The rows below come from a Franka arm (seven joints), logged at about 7 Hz.
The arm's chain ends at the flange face. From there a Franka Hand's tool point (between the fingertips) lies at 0.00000 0.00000 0.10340 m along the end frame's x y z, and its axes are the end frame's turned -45 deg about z.
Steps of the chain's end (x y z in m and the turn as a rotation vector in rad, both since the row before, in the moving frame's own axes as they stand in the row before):
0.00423, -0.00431, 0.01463, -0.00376, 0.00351, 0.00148
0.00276, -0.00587, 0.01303, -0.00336, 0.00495, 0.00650
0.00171, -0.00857, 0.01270, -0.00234, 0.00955, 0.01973
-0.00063, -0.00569, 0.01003, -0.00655, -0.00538, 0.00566
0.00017, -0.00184, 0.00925, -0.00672, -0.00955, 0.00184
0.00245, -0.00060, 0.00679, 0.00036, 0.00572, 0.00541
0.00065, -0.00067, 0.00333, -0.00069, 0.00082, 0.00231
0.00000, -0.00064, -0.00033, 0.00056, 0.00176, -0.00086
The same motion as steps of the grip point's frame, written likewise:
0.00602, 0.00047, 0.01463, -0.00514, -0.00018, 0.00148
0.00622, -0.00159, 0.01303, -0.00588, 0.00112, 0.00650
0.00779, -0.00398, 0.01270, -0.00841, 0.00510, 0.01973
0.00271, -0.00439, 0.01003, -0.00083, -0.00844, 0.00566
0.00023, -0.00139, 0.00924, 0.00200, -0.01150, 0.00184
0.00260, 0.00170, 0.00679, -0.00379, 0.00430, 0.00541
0.00094, 0.00010, 0.00333, -0.00107, 0.00009, 0.00231
0.00062, -0.00036, -0.00033, -0.00085, 0.00164, -0.00086

